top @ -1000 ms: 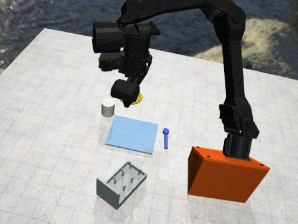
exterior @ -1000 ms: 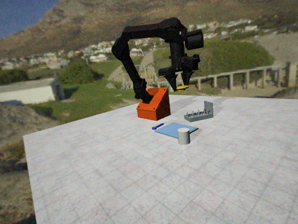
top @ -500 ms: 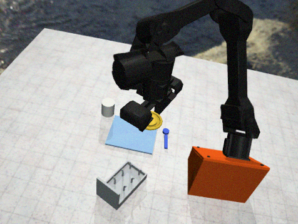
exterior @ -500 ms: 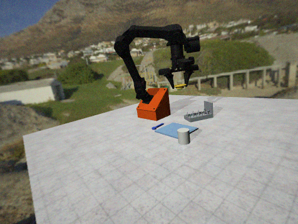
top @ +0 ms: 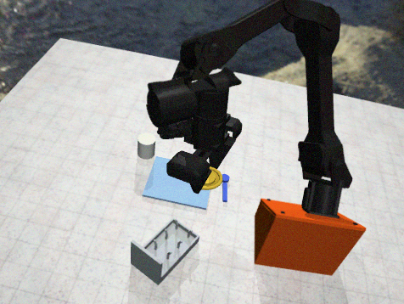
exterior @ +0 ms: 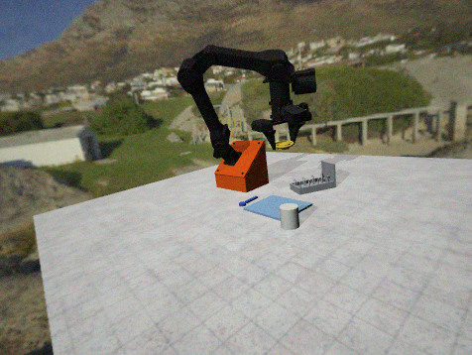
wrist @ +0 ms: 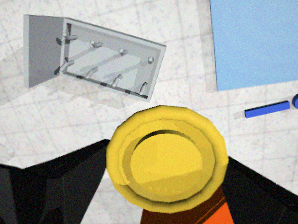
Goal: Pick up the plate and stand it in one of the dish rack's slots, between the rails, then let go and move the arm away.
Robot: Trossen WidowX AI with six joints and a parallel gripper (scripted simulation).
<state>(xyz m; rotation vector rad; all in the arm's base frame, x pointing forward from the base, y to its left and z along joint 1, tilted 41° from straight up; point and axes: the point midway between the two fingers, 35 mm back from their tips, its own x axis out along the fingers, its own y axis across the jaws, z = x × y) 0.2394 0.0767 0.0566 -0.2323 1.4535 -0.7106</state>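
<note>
Right now my gripper tip is 13 cm above the grey dish rack, 7 cm to the right of it and 5 cm short of it. Also, from my gripper tip: blue spoon: 15 cm below, 14 cm to the right, 5 cm behind; then yellow plate: 1 cm above; then light blue mat: 15 cm below, 12 cm to the right, 6 cm ahead.
</note>
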